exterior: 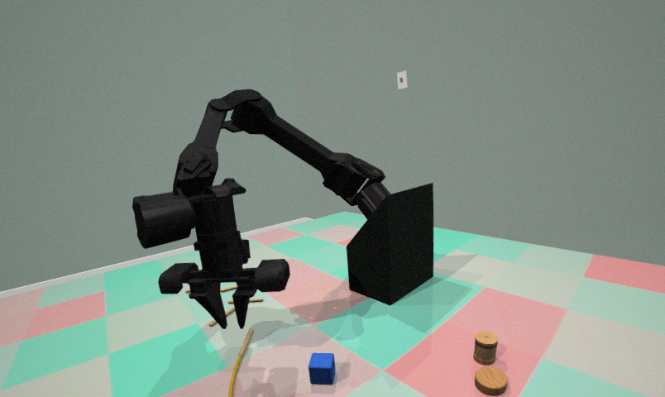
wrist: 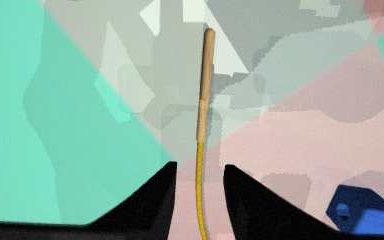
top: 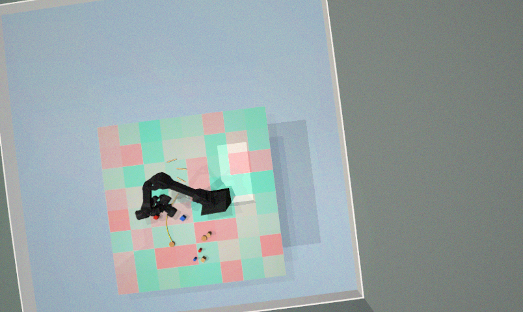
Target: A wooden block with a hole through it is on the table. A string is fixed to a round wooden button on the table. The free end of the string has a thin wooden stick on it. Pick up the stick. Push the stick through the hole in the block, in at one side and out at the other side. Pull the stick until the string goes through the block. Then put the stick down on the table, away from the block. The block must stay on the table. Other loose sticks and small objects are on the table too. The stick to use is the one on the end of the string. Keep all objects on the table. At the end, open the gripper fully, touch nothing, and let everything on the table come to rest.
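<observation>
The thin wooden stick is 10 mm behind my gripper tip, 10 mm to the right of it and 50 mm below it. The rest, counted from my gripper tip: blue block 80 mm behind, 120 mm to the left, 40 mm below; round wooden button 10 mm ahead, 320 mm to the left, 40 mm below; red cube 120 mm ahead, 110 mm to the left, 40 mm below.
</observation>
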